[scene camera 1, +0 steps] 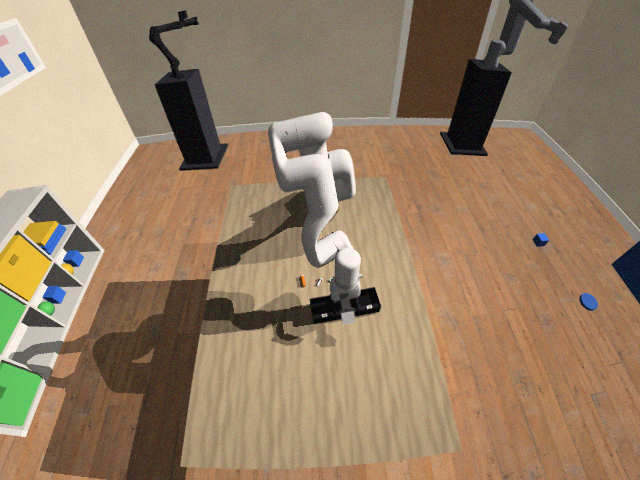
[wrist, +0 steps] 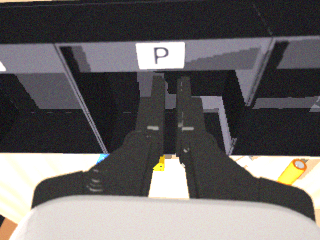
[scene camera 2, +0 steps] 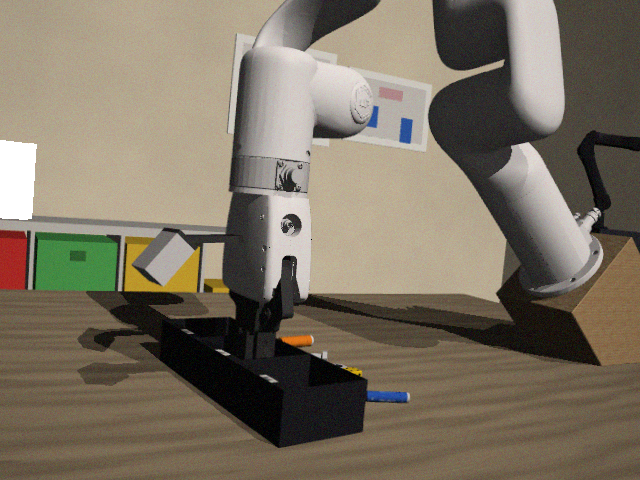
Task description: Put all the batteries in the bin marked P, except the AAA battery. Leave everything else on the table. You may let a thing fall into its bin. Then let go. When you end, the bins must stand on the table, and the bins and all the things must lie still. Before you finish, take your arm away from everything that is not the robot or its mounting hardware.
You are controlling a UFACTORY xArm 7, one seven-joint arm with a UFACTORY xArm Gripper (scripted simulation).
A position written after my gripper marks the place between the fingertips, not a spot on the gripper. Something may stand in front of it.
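Observation:
You can see my gripper (scene camera 2: 253, 368) from that camera, and the wrist view has my gripper (wrist: 170, 93) in it as well.

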